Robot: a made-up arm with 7 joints. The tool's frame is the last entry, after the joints.
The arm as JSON. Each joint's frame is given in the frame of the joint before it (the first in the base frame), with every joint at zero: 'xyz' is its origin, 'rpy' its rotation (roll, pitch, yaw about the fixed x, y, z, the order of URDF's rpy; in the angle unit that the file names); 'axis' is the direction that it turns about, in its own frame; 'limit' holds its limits. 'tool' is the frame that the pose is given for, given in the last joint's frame.
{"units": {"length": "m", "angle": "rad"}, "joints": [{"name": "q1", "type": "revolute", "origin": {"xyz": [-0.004, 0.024, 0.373], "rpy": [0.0, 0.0, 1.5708]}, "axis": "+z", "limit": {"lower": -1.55, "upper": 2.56}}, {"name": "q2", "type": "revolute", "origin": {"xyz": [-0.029, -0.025, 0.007], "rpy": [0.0, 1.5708, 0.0]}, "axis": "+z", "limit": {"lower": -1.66, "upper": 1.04}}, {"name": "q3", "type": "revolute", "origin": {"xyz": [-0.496, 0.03, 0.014], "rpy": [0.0, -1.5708, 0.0]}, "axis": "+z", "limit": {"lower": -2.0, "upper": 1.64}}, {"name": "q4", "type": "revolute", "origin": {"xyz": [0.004, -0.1, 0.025], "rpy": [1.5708, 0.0, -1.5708]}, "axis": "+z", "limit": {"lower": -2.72, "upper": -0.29}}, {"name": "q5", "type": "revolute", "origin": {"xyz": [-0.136, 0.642, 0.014], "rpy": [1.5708, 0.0, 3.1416]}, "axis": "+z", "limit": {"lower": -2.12, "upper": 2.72}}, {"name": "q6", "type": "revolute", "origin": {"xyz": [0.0, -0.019, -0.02], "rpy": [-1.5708, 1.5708, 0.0]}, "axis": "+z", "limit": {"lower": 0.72, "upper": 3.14}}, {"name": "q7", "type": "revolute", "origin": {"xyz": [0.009, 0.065, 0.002], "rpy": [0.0, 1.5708, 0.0]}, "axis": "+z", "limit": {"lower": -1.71, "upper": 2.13}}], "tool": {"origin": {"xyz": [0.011, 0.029, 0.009], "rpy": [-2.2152, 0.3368, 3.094]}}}
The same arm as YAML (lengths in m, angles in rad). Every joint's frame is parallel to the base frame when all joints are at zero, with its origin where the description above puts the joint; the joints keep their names.
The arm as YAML. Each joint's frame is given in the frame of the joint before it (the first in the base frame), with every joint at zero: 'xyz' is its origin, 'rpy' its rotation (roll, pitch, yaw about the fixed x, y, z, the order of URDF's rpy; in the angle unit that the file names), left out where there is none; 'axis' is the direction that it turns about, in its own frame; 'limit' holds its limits. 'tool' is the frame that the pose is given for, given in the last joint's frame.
units:
  length: m
  angle: rad
joints:
  - name: q1
    type: revolute
    origin:
      xyz: [-0.004, 0.024, 0.373]
    axis: "+z"
    limit:
      lower: -1.55
      upper: 2.56
  - name: q2
    type: revolute
    origin:
      xyz: [0.025, -0.029, 0.007]
    axis: "+y"
    limit:
      lower: -1.66
      upper: 1.04
  - name: q3
    type: revolute
    origin:
      xyz: [-0.03, 0.014, 0.496]
    axis: "+z"
    limit:
      lower: -2.0
      upper: 1.64
  - name: q4
    type: revolute
    origin:
      xyz: [0.1, 0.004, 0.025]
    axis: "-y"
    limit:
      lower: -2.72
      upper: -0.29
  - name: q5
    type: revolute
    origin:
      xyz: [-0.136, -0.014, 0.642]
    axis: "+z"
    limit:
      lower: -2.12
      upper: 2.72
  - name: q6
    type: revolute
    origin:
      xyz: [0.0, 0.019, -0.02]
    axis: "-y"
    limit:
      lower: 0.72
      upper: 3.14
  - name: q7
    type: revolute
    origin:
      xyz: [0.065, -0.002, -0.009]
    axis: "-z"
    limit:
      lower: -1.71
      upper: 2.13
tool:
  origin:
    xyz: [0.029, 0.011, -0.009]
    rpy: [0.9264, -0.3368, -1.5232]

